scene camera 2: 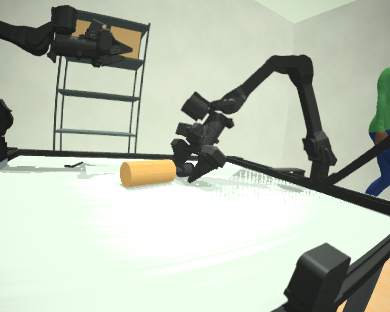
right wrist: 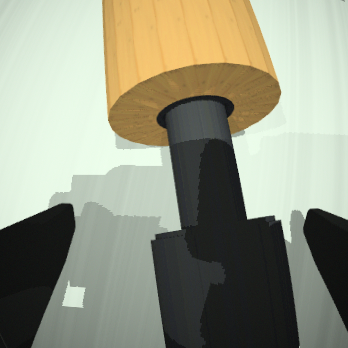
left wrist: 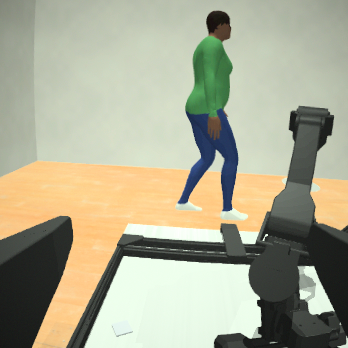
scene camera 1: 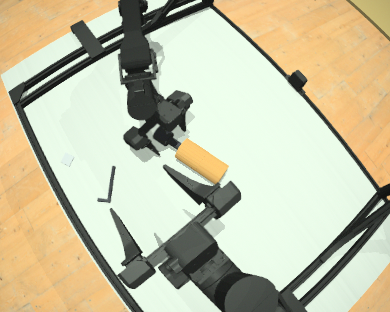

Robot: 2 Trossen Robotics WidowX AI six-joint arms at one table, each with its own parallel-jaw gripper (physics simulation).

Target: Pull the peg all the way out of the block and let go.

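Frame: origin at the left arm's base, x ahead, y left, z up, level; millimetres.
Seen in the pictures: left gripper, fingertip midpoint: (scene camera 2: 128,54) (left wrist: 194,233) (scene camera 1: 137,187); right gripper, fingertip midpoint: (scene camera 2: 178,177) (right wrist: 193,218) (scene camera 1: 171,142); right arm's base, link origin: (scene camera 2: 317,181).
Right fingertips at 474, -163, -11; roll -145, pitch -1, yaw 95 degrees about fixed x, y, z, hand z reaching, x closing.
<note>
Offsets run from my right fingertips to a thing's middle, as dx, dy, dz. "spot": to the spot under its first point.
The wooden cylindrical block @(-90, -19, +19) (scene camera 1: 201,161) (scene camera 2: 148,173) (right wrist: 190,45) lies on its side on the table. The black peg @(-18, -1, +19) (scene camera 1: 163,136) (scene camera 2: 186,169) (right wrist: 225,285) has its shaft in the hole at the block's end, with part of the shaft and the wide head outside. My right gripper (scene camera 1: 171,142) (scene camera 2: 185,172) (right wrist: 193,218) is open, with its fingers on either side of the peg and apart from it. The peg's head end is cut off in the right wrist view. My left gripper (scene camera 1: 138,188) (scene camera 2: 117,55) (left wrist: 194,233) is open and empty, high above the table.
A dark L-shaped key (scene camera 1: 111,185) (scene camera 2: 74,164) and a small pale square @(spot: +149, +242, -5) (scene camera 1: 67,159) (left wrist: 122,328) lie on the table. A black frame runs round the table's edge. A shelf rack (scene camera 2: 97,95) and a person (scene camera 2: 382,105) (left wrist: 210,75) stand beyond the table.
</note>
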